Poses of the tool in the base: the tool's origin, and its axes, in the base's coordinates. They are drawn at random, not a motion.
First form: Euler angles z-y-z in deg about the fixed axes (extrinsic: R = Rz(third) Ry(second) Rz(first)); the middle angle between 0 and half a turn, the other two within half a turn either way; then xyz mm.
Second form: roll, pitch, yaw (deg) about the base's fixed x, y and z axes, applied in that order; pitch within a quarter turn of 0, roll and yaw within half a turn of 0; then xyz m. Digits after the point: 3 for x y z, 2 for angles.
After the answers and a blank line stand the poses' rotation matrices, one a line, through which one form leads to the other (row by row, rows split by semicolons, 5 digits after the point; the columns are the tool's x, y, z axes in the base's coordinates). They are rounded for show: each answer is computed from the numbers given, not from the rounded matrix.
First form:
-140.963 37.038 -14.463 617 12 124
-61.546 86.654 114.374 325 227 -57
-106.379 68.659 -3.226 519 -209 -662
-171.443 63.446 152.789 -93 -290 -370
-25.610 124.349 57.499 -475 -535 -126
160.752 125.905 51.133 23 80 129
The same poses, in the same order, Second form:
-25.42 -27.90 -149.01 0.617 0.012 0.124
-86.20 28.40 26.19 0.325 0.227 -0.057
-67.84 -15.23 -99.33 0.519 -0.209 -0.662
-16.58 -62.20 -8.61 -0.093 -0.290 -0.370
-147.69 48.12 -82.15 -0.475 -0.535 -0.126
155.52 -49.88 81.90 0.023 0.080 0.129

-0.75767 0.29282 0.58326; -0.45501 -0.87769 -0.15044; 0.46786 -0.37937 0.79824
0.78936 -0.45516 -0.41199; 0.38817 -0.14989 0.90932; -0.47564 -0.87770 0.05837
-0.15645 0.33273 0.92996; -0.95212 -0.30119 -0.05242; 0.26265 -0.89363 0.36392
0.46118 0.39302 -0.79552; -0.06982 0.90984 0.40903; 0.88456 -0.13310 0.44704
0.09116 -0.89157 0.44362; -0.66136 0.27884 0.69631; -0.74451 -0.35687 -0.56423
0.09076 0.85640 0.50828; 0.63795 -0.44191 0.63066; 0.76471 0.26702 -0.58644

